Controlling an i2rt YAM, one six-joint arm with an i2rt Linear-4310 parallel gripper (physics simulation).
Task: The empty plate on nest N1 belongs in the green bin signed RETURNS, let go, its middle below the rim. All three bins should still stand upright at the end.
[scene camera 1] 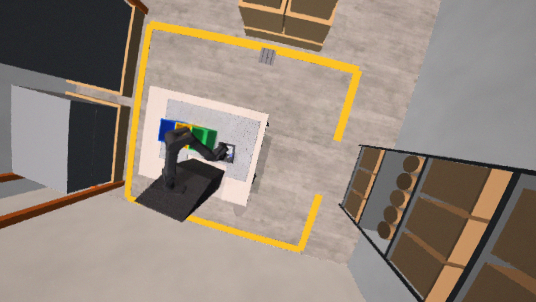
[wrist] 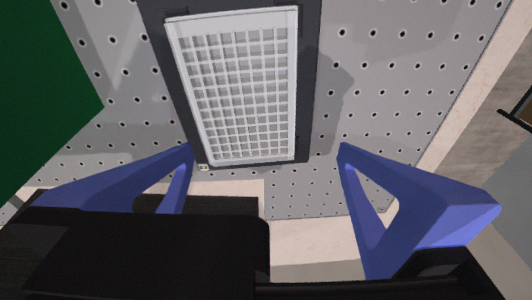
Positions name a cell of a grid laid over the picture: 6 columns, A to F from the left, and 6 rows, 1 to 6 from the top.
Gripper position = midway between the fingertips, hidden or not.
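Note:
My gripper (wrist: C4) in sight. Clear gridded plate (wrist: C2) visible too.

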